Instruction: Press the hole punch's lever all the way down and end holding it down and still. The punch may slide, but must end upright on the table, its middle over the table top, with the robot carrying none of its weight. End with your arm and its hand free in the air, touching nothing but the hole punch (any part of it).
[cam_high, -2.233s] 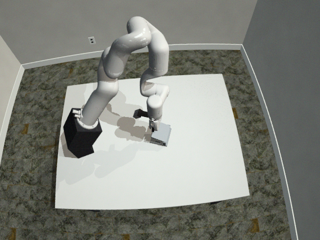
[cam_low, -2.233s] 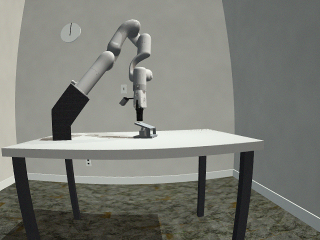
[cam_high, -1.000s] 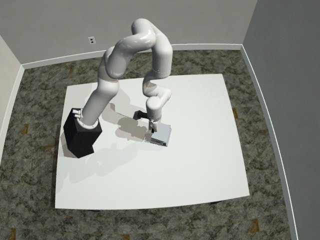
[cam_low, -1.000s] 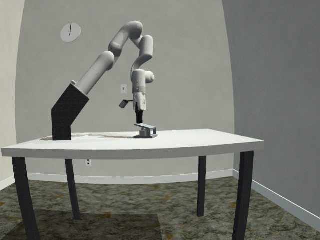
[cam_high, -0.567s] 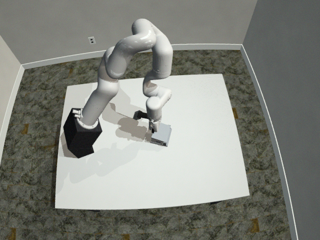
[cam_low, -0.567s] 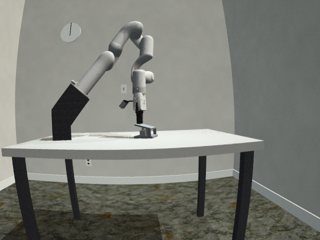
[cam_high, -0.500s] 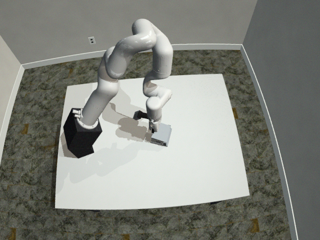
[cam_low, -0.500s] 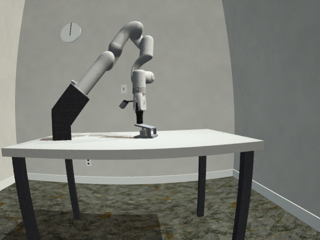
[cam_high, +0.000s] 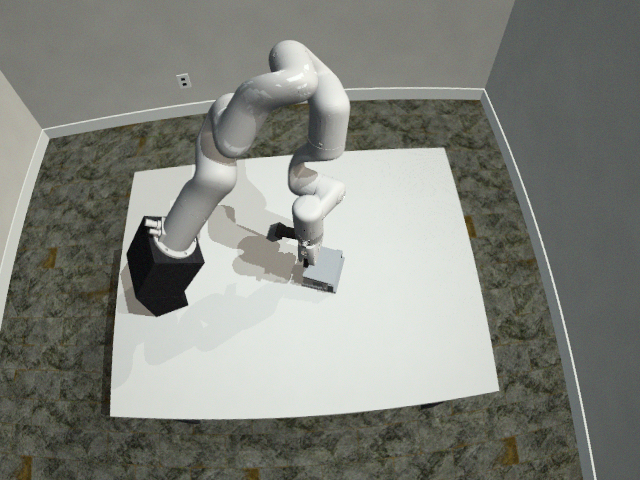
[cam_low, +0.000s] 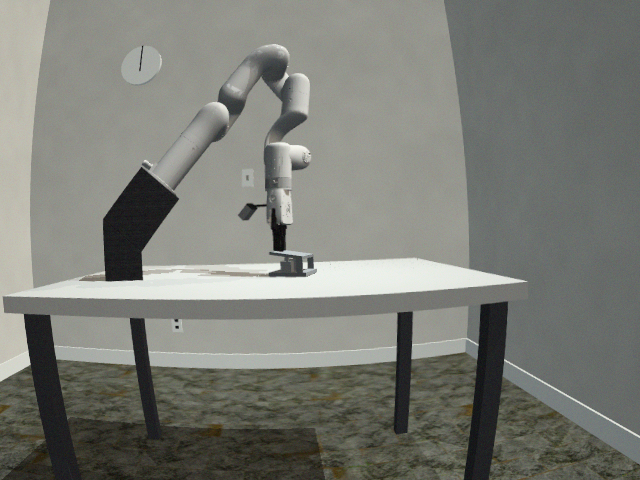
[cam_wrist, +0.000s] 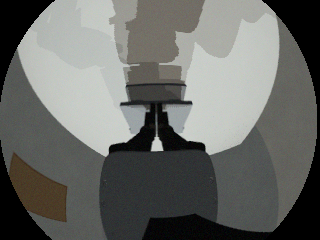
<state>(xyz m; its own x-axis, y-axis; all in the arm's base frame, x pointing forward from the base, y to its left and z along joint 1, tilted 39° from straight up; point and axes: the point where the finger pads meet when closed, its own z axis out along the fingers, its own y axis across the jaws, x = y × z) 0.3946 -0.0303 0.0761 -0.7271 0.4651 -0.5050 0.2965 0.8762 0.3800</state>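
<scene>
The hole punch lever lies 40 mm below my hand, 30 mm ahead of it and 10 mm to the right of it. The rest, counted from my hand: hole punch 50 mm below, 40 mm ahead, 20 mm to the right.
</scene>
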